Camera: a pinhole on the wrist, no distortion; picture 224 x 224 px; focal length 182.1 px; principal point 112.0 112.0 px. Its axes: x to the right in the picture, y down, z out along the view. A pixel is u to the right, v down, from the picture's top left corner.
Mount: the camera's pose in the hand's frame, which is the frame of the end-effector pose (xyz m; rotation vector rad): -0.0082 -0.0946 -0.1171 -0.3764 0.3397 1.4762
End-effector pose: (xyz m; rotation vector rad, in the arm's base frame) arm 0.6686 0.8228 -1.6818 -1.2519 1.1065 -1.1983
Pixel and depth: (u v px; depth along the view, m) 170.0 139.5 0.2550
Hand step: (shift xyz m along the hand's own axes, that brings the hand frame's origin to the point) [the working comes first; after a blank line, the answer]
In the camera's frame: 0.0812 0.0385 0.2550

-0.0432 0.0936 0.0738
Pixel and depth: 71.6 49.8 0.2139
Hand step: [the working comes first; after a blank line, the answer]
In the camera's frame: -0.0475 -0.0731 0.2139

0.0597 -0.0460 0.0982
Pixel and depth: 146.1 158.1 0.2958
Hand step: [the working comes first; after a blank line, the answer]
In the camera's frame: 0.0554 0.0749 0.2958

-0.0816 0.0908 0.1204
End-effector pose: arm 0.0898 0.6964 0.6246 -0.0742 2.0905 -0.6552
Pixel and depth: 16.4 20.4 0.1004
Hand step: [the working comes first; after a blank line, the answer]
In the camera's frame: -0.0527 -0.0505 0.1004

0.0378 -0.0999 -0.0019
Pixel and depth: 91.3 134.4 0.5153
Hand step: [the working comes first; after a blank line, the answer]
In the camera's frame: -0.0586 0.0634 0.5153

-0.0796 0.0859 0.3680
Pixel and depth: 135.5 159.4 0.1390
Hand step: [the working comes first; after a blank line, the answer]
In the camera's frame: 0.0179 0.0362 0.1390

-0.0442 -0.0147 -0.0019
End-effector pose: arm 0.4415 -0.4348 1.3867 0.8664 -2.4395 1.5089
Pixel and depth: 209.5 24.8 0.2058
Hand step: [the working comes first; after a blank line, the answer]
In the camera's frame: 0.1102 -0.0985 0.2058

0.0959 0.0898 0.0220
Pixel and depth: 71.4 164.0 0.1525
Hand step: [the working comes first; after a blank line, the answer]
In the camera's frame: -0.0340 0.0435 0.1525

-0.0552 -0.0547 0.0329
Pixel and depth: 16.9 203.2 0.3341
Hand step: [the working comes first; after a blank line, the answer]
In the camera's frame: -0.1745 0.1673 0.3341

-0.1897 -0.0924 0.2532
